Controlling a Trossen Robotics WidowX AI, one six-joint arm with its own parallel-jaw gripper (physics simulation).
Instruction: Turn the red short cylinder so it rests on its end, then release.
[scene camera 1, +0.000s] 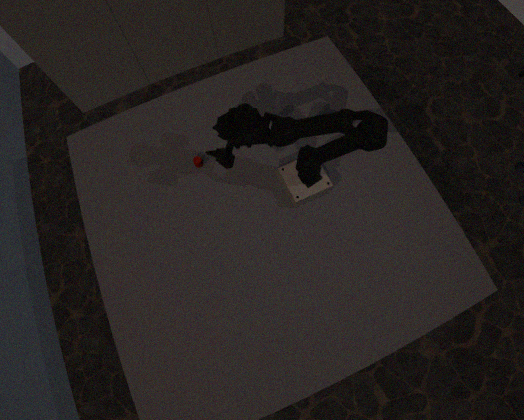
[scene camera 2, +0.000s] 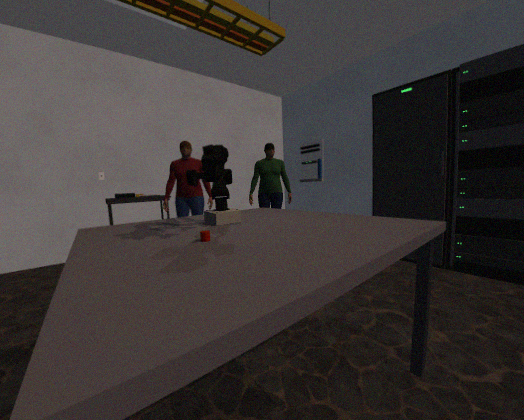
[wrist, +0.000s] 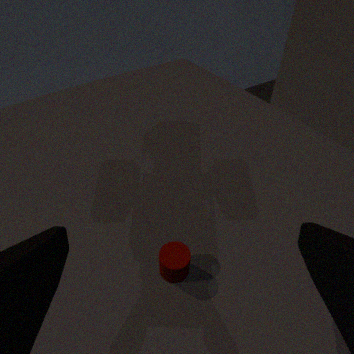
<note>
In view: my gripper (scene camera 1: 209, 140) and a red short cylinder (wrist: 174, 256).
My gripper shows as well in scene camera 2 (scene camera 2: 206, 185) and in the wrist view (wrist: 185, 236).
</note>
